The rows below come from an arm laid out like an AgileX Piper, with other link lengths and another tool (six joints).
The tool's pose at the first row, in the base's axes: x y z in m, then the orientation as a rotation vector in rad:
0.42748 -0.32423 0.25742 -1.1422 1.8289 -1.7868
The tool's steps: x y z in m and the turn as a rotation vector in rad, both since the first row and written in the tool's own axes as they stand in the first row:
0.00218 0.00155 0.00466 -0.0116 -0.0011 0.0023
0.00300 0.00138 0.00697 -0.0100 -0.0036 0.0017
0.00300 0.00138 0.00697 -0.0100 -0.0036 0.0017
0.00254 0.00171 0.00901 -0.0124 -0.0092 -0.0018
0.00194 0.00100 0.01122 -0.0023 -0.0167 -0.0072
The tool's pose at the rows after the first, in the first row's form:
0.42903 -0.32914 0.25587 -1.1446 1.8416 -1.7762
0.43025 -0.33127 0.25592 -1.1465 1.8382 -1.7755
0.43025 -0.33127 0.25592 -1.1465 1.8382 -1.7755
0.43191 -0.33234 0.25517 -1.1551 1.8368 -1.7707
0.43410 -0.33331 0.25533 -1.1625 1.8201 -1.7742

